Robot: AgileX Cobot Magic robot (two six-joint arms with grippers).
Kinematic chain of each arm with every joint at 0, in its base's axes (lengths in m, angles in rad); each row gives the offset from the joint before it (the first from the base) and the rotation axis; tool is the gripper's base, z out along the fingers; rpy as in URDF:
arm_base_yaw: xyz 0 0 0.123 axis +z
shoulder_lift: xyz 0 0 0 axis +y
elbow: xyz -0.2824 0 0.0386 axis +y
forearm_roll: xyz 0.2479 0 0.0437 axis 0.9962 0 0.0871
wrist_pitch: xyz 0 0 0 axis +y
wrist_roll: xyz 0.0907 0 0.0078 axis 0.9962 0 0.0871
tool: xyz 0 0 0 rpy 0 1.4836 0
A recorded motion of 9 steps. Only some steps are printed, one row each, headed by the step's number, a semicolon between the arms.
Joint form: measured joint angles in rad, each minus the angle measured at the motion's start. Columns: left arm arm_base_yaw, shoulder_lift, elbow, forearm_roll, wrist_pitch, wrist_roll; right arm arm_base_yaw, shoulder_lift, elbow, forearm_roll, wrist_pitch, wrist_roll.
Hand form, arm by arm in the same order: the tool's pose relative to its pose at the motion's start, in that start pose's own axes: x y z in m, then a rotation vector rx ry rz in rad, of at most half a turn. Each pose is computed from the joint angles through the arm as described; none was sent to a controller.
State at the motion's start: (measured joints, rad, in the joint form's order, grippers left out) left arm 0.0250 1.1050 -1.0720 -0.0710 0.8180 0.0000; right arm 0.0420 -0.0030 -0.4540 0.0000 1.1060 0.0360
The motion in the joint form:
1: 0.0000 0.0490 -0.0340 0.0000 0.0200 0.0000; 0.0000 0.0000 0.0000 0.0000 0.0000 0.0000
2: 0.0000 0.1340 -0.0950 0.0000 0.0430 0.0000; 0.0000 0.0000 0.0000 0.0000 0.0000 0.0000
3: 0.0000 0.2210 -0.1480 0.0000 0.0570 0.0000; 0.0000 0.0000 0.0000 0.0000 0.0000 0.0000
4: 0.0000 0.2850 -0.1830 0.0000 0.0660 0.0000; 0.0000 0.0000 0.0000 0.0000 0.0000 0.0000
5: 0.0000 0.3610 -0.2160 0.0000 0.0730 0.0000; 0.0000 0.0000 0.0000 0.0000 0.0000 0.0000
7: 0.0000 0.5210 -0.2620 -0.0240 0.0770 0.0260; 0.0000 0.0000 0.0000 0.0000 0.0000 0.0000
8: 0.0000 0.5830 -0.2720 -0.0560 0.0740 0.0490; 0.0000 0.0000 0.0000 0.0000 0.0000 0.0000
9: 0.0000 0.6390 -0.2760 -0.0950 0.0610 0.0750; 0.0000 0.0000 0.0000 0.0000 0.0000 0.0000
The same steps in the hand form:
1: -0.0067 0.0001 0.0096 -0.0007 0.0350 -0.0008; 0.0000 0.0000 0.0000 0.0000 0.0000 0.0000
2: -0.0190 0.0003 0.0270 -0.0018 0.0819 -0.0021; 0.0000 0.0000 0.0000 0.0000 0.0000 0.0000
3: -0.0287 0.0009 0.0481 -0.0034 0.1298 -0.0039; 0.0000 0.0000 0.0000 0.0000 0.0000 0.0000
4: -0.0339 0.0014 0.0650 -0.0048 0.1677 -0.0054; 0.0000 0.0000 0.0000 0.0000 0.0000 0.0000
5: -0.0369 0.0024 0.0873 -0.0068 0.2176 -0.0078; 0.0000 0.0000 0.0000 0.0000 0.0000 0.0000
7: -0.0324 0.0036 0.1390 0.0083 0.3350 -0.0062; 0.0000 0.0000 0.0000 0.0000 0.0000 0.0000
8: -0.0269 0.0027 0.1602 0.0312 0.3828 -0.0114; 0.0000 0.0000 0.0000 0.0000 0.0000 0.0000
9: -0.0203 0.0015 0.1799 0.0579 0.4195 -0.0206; 0.0000 0.0000 0.0000 0.0000 0.0000 0.0000

